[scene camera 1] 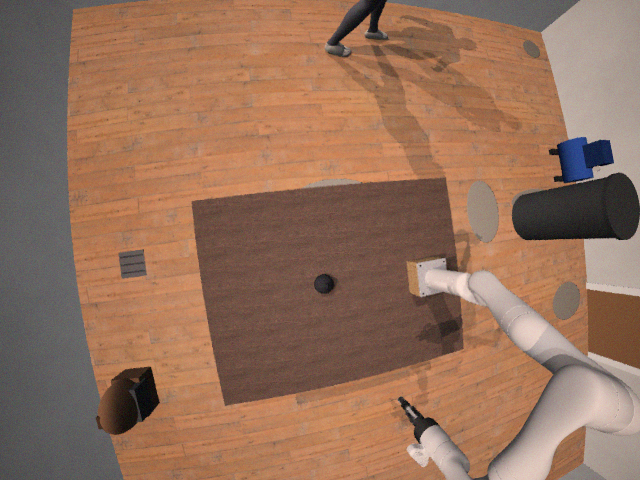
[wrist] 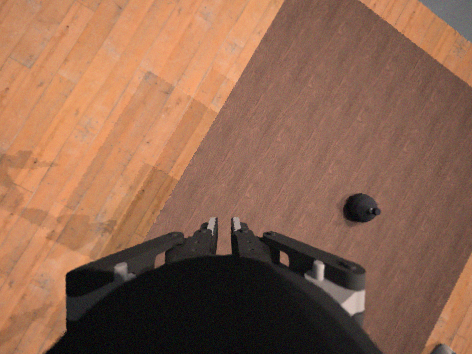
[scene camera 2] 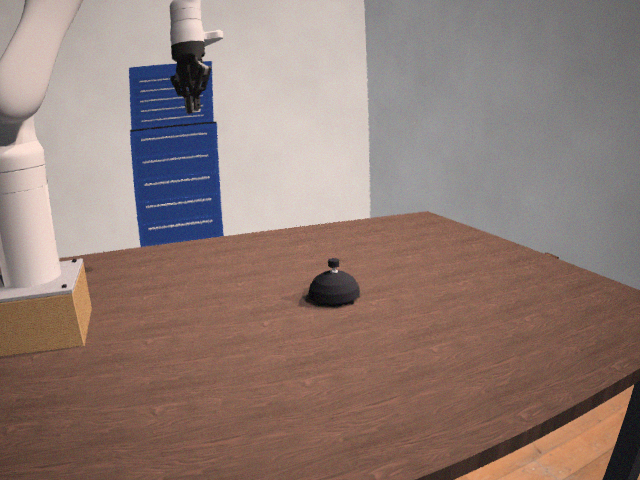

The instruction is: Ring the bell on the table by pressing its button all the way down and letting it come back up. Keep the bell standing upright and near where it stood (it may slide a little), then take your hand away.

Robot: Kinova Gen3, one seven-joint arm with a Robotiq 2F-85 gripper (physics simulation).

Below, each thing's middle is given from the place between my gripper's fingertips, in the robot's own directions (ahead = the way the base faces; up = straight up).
I see my gripper 150 mm short of the black dome bell (scene camera 2: pixel 333 288), 390 mm to the left of it and 280 mm above it.
